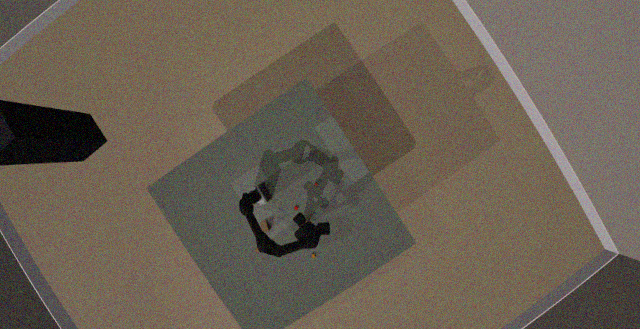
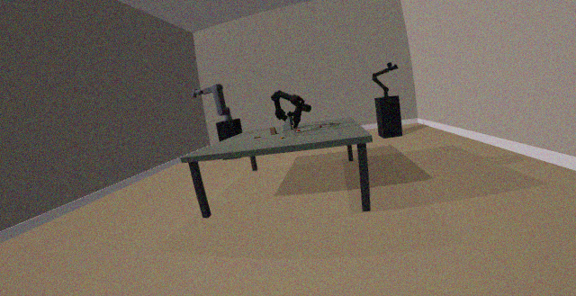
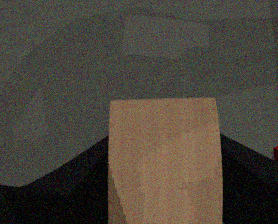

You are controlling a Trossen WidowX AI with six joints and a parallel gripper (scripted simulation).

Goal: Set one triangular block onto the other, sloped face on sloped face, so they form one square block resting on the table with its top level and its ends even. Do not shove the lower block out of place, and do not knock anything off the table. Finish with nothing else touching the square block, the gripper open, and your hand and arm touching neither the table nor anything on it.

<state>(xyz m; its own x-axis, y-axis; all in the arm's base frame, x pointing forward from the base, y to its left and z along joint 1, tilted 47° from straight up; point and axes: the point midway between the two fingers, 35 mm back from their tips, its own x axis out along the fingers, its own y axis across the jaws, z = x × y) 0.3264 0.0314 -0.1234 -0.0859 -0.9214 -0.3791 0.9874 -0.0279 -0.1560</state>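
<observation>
My gripper tip is now 10 mm below the triangular block.
</observation>
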